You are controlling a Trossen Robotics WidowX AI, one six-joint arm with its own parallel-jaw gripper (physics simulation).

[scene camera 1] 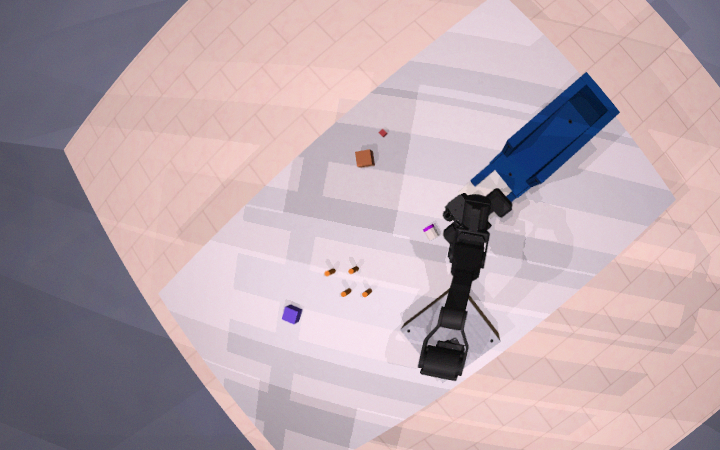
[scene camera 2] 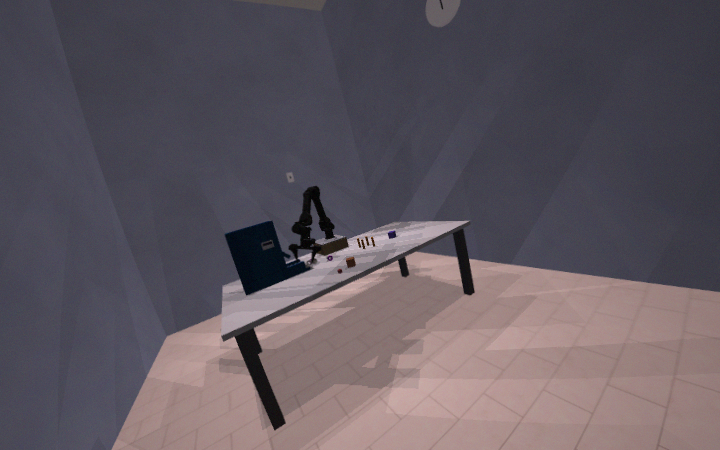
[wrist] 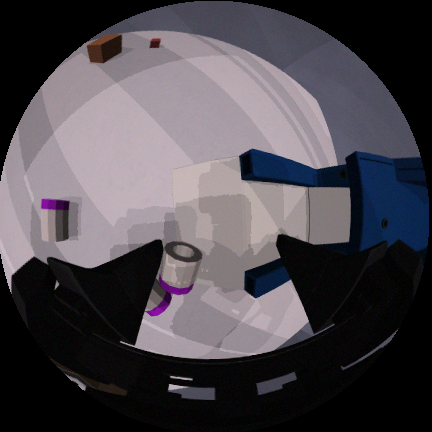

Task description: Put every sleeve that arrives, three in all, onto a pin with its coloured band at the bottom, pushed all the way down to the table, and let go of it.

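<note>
My gripper is open and empty, pointing down at the table in front of the blue dispenser. In the wrist view one grey sleeve stands upright between the fingers, close to the left one, with its purple band at the bottom. A second sleeve lies on its side just behind it, partly hidden by the left finger. A third sleeve stands apart to the left with its purple band on top. Several orange pins stand bare further along the table.
An orange cube and a small red cube lie on the far side. A purple cube lies beyond the pins. The dispenser's pale chute ends at the gripper.
</note>
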